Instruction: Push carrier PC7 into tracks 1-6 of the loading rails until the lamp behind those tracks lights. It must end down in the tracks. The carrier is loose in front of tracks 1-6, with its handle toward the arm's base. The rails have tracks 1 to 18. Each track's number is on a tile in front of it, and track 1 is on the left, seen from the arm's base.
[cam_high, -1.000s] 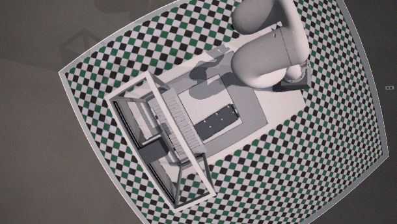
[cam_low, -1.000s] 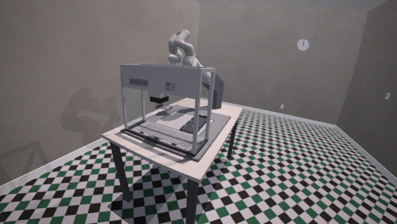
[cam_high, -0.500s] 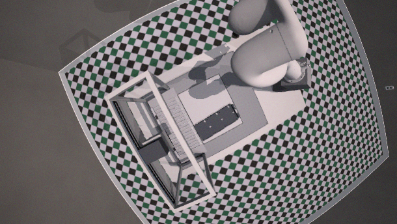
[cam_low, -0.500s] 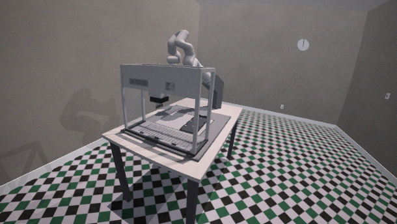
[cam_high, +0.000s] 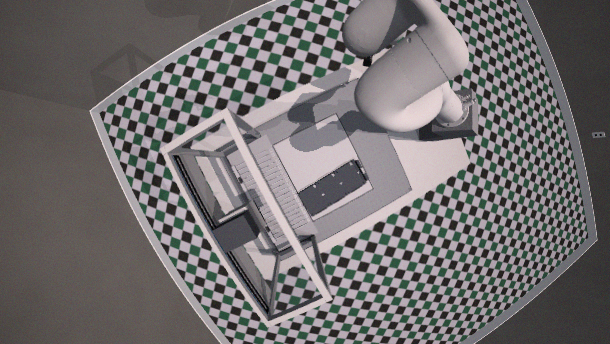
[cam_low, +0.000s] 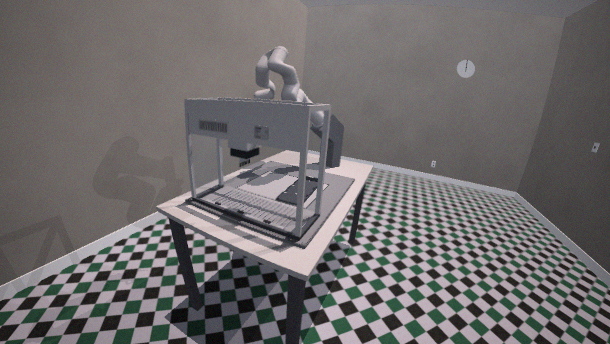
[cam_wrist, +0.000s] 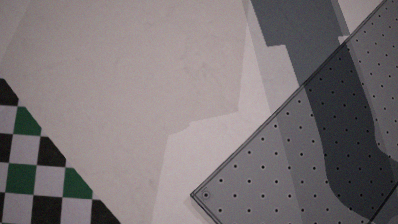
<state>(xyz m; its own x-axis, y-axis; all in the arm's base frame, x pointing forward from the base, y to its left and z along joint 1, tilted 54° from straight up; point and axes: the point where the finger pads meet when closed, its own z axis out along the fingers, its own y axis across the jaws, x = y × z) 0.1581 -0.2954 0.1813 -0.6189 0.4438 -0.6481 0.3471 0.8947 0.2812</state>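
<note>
The carrier PC7 is 380 mm ahead of my hand, 420 mm to the left of it and 220 mm below it.
</note>
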